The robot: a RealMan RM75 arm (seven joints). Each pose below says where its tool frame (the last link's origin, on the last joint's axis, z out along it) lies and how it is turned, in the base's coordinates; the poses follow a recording.
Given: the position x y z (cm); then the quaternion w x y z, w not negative.
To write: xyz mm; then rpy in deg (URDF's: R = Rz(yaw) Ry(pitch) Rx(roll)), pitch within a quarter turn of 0, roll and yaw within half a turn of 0. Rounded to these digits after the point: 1 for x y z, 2 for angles.
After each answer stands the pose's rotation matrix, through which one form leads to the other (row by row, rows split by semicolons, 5 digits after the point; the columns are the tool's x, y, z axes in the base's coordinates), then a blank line. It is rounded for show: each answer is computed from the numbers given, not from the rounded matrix.
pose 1, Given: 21.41, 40.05, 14.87, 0.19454, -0.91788, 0.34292, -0.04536
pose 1, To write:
214.1, 400.5, 148.7, -157.12, 2.87, -40.39
0.76070 -0.61187 0.21669; -0.64717 -0.68912 0.32602; -0.05015 -0.38824 -0.92019

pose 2, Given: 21.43, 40.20, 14.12, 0.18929, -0.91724, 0.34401, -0.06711
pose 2, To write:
214.3, 402.0, 141.2, -156.83, 0.41, -41.03
0.75431 -0.60567 0.25335; -0.65648 -0.69165 0.30107; -0.00712 -0.39342 -0.91933

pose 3, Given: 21.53, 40.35, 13.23, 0.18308, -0.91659, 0.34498, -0.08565
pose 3, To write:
215.3, 403.5, 132.3, -156.74, -1.76, -41.61
0.74731 -0.60105 0.28333; -0.66377 -0.69494 0.27652; 0.03069 -0.39471 -0.91829

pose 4, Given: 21.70, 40.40, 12.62, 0.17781, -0.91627, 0.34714, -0.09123
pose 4, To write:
217.0, 404.0, 126.2, -157.07, -2.51, -42.01
0.74234 -0.60371 0.29063; -0.66859 -0.69575 0.26251; 0.04373 -0.38918 -0.92012

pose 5, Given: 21.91, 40.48, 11.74, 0.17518, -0.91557, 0.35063, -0.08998
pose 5, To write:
219.1, 404.8, 117.4, -157.40, -2.40, -42.39
0.73792 -0.61053 0.28761; -0.67358 -0.69274 0.25768; 0.04192 -0.38388 -0.92243

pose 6, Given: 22.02, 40.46, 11.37, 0.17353, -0.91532, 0.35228, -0.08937
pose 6, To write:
220.2, 404.6, 113.7, -157.61, -2.37, -42.57
0.73583 -0.61387 0.28586; -0.67591 -0.69158 0.25470; 0.04134 -0.38063 -0.92380

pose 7, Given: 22.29, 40.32, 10.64, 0.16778, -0.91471, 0.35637, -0.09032
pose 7, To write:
222.9, 403.2, 106.4, -158.18, -2.62, -43.08
0.72969 -0.62164 0.28482; -0.68226 -0.68970 0.24256; 0.04565 -0.37131 -0.92738

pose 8, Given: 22.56, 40.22, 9.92, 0.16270, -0.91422, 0.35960, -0.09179
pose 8, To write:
225.6, 402.2, 99.2, -158.66, -2.91, -43.49
0.72453 -0.62763 0.28484; -0.68737 -0.68844 0.23147; 0.05082 -0.36350 -0.93021

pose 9, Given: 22.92, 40.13, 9.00, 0.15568, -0.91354, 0.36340, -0.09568
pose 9, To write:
229.2, 401.3, 90.0, -159.23, -3.54, -44.03
0.71757 -0.63417 0.28796; -0.69375 -0.68741 0.21490; 0.06167 -0.35398 -0.93322

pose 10, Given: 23.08, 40.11, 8.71, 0.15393, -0.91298, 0.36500, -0.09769
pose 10, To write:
230.8, 401.1, 87.1, -159.32, -3.78, -44.27
0.71446 -0.63640 0.29075; -0.69655 -0.68616 0.20976; 0.06601 -0.35239 -0.93352

